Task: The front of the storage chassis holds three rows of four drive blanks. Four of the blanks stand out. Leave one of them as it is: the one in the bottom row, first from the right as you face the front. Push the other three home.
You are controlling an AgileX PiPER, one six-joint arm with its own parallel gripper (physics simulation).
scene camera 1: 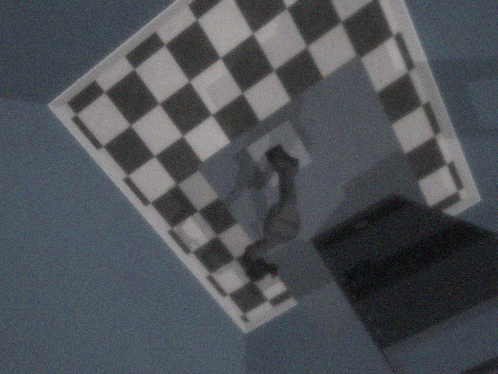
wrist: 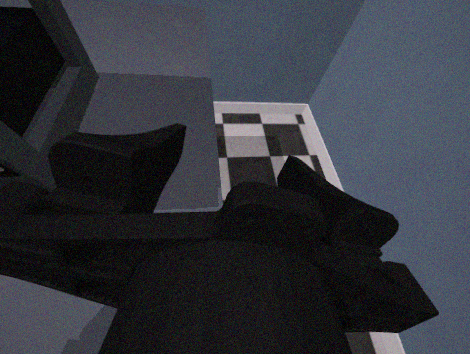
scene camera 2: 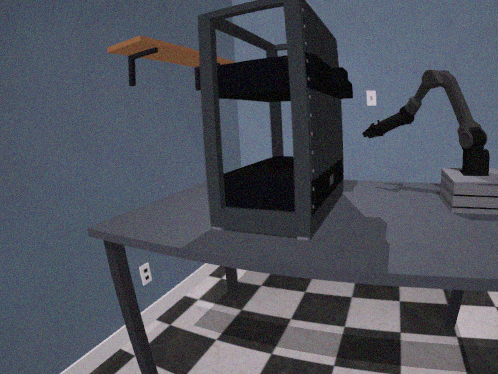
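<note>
A dark open-frame rack [scene camera 2: 299, 150] [wrist: 65, 40] stands on the table. Two black units sit in it: an upper one [scene camera 2: 255, 82] that juts out past the rack's right side in scene camera 2, and a lower one [scene camera 2: 260, 187] with a small pale patch on its front. Which is the storage chassis I cannot tell. The drive blanks are too dark and small to make out, so their rows and how far they stand out are hidden. My gripper [scene camera 1: 267, 272] [scene camera 2: 367, 134] [wrist: 235, 153] is open and empty, its fingers wide apart, in the air well away from the rack.
The arm's base stands on a pale block [scene camera 1: 304, 150] [scene camera 2: 467, 192] on the grey table [scene camera 2: 150, 225]. An orange wall shelf [scene camera 2: 165, 51] is behind the rack. Blue walls stand around the checkered floor. The rack casts a shadow across the table on the arm's side.
</note>
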